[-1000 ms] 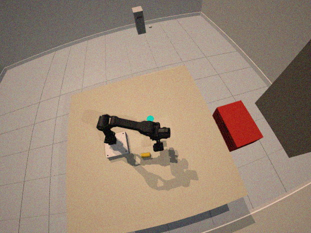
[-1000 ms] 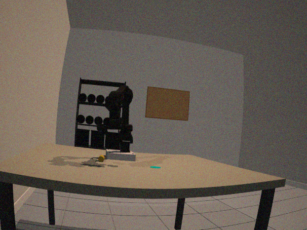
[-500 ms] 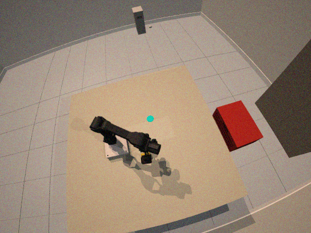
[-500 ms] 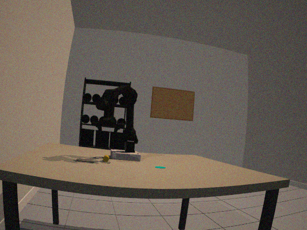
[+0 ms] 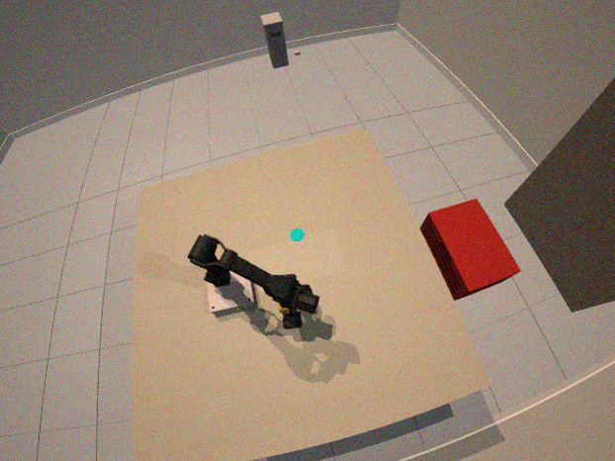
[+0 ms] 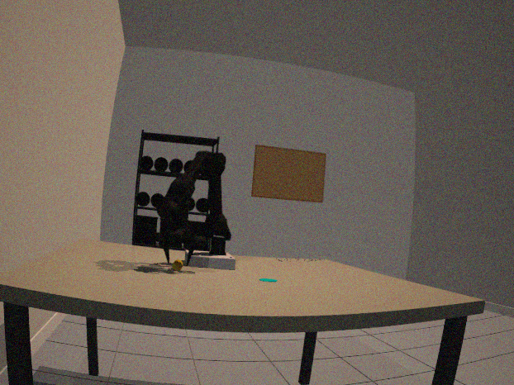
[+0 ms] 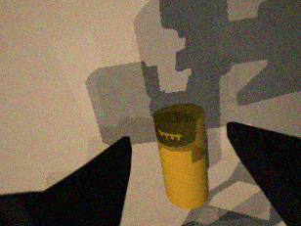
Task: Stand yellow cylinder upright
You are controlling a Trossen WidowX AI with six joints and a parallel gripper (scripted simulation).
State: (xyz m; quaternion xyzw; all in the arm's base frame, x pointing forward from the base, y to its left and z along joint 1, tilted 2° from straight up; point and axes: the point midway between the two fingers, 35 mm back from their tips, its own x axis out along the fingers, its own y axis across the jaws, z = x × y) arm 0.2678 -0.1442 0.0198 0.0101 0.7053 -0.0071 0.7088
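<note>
The cyan circle lies 50 mm ahead of my gripper tip, 300 mm to the left of it and 20 mm below it. Also, from my gripper tip: yellow tall cylinder: 20 mm behind, 10 mm below.
</note>
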